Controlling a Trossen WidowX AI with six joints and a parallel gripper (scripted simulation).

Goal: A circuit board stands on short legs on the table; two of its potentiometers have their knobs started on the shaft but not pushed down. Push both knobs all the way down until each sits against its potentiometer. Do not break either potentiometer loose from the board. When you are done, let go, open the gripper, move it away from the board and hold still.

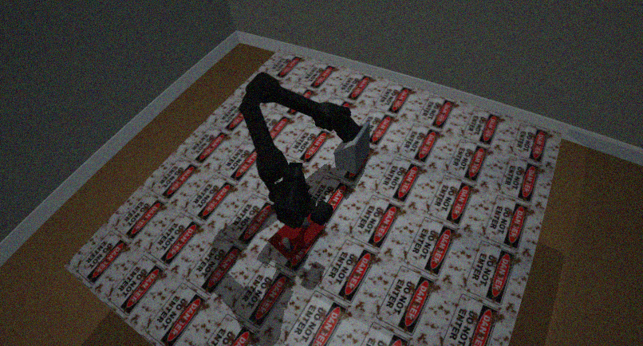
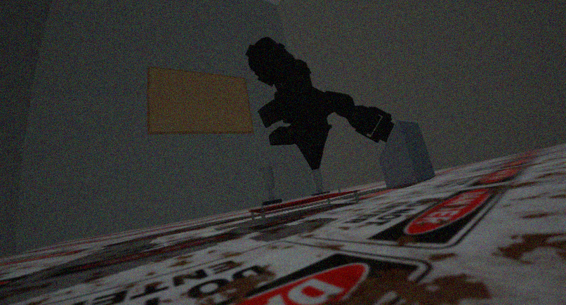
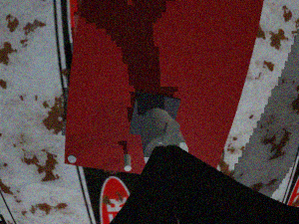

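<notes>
Now: the knob 100 mm ahead of my gripper tip.
</notes>
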